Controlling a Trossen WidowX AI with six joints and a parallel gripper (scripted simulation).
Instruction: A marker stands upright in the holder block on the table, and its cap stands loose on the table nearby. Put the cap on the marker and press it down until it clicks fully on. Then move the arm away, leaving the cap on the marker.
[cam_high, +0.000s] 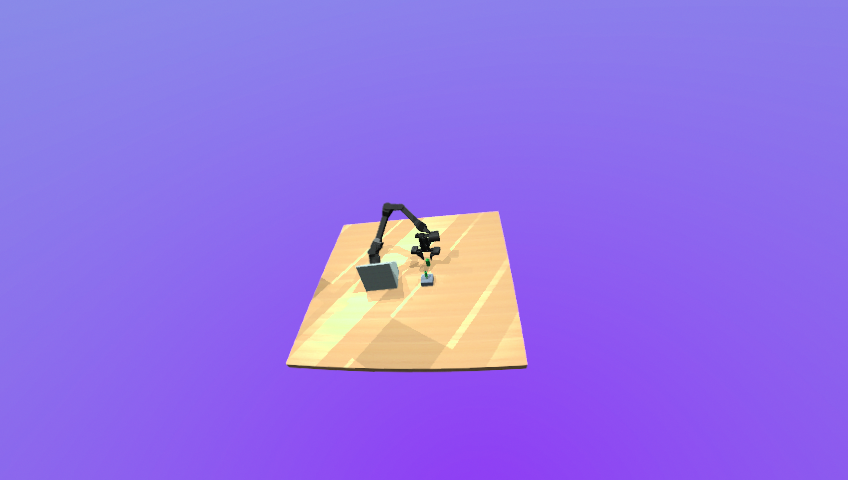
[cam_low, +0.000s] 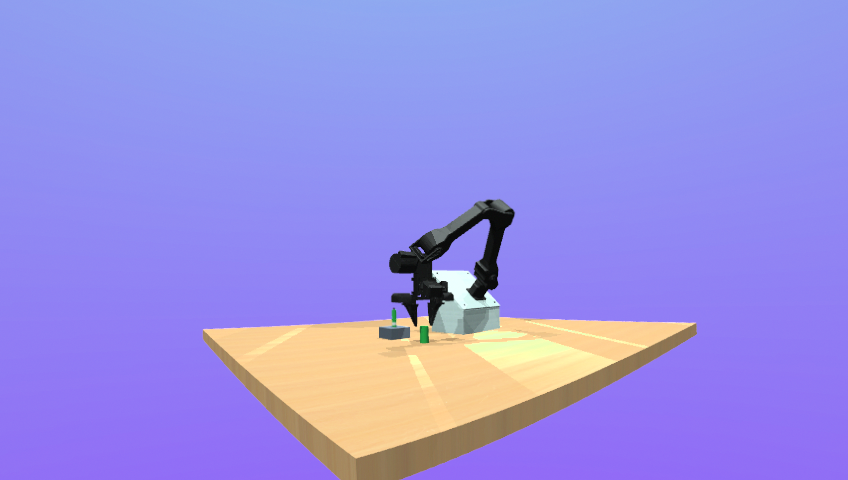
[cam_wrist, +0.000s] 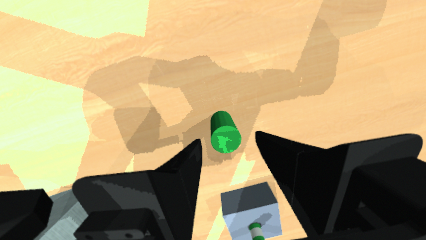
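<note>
My gripper tip is now 20 mm above the green cap.
</note>
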